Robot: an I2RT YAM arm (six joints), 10 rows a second.
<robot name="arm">
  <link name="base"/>
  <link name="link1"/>
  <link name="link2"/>
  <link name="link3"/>
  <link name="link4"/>
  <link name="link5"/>
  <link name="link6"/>
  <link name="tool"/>
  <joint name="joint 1" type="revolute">
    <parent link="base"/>
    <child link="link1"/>
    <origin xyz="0 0 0.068"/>
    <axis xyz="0 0 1"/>
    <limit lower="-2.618" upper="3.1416"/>
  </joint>
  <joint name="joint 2" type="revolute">
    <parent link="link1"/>
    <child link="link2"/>
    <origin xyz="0.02 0.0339 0.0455" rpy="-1.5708 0 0"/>
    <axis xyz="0 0 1"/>
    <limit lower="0" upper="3.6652"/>
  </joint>
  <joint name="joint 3" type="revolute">
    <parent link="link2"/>
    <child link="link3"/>
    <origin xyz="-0.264 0 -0.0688" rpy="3.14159 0 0"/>
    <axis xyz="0 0 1"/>
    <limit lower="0" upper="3.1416"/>
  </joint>
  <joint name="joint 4" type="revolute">
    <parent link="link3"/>
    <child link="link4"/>
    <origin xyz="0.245 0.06 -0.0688"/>
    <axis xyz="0 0 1"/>
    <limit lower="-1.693" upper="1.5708"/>
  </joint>
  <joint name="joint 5" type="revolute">
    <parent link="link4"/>
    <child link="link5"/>
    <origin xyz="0.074 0.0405 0.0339" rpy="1.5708 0 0"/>
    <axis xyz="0 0 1"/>
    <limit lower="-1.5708" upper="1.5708"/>
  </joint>
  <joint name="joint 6" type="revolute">
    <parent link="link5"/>
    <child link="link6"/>
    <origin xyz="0.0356 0 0.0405" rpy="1.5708 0 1.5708"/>
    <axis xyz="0 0 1"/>
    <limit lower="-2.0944" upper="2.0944"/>
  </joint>
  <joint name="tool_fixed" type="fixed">
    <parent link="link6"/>
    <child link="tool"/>
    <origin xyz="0 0 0" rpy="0 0 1.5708"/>
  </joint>
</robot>
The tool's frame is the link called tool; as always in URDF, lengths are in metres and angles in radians.
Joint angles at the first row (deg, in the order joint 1, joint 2, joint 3, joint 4, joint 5, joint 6):
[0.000 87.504 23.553 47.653 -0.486 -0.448]
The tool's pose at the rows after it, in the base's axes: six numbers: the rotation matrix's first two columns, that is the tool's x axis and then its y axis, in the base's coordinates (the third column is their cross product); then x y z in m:
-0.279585 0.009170 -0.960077 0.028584 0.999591 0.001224 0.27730 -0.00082 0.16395
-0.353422 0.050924 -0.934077 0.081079 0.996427 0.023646 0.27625 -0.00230 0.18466
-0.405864 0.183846 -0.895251 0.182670 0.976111 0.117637 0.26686 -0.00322 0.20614
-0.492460 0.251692 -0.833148 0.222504 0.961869 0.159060 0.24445 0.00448 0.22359
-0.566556 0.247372 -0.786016 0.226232 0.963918 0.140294 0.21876 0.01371 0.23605
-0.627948 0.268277 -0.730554 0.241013 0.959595 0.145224 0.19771 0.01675 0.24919
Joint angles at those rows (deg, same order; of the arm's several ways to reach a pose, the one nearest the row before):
[0.034 85.079 25.166 43.662 1.585 0.535]
[0.023 79.182 29.204 29.056 3.885 2.934]
[0.220 72.918 32.699 14.571 6.847 10.762]
[2.213 65.438 35.192 -2.091 8.016 15.854]
[5.161 58.781 36.682 -15.554 9.742 17.558]
[6.581 54.273 39.427 -27.763 9.737 20.086]

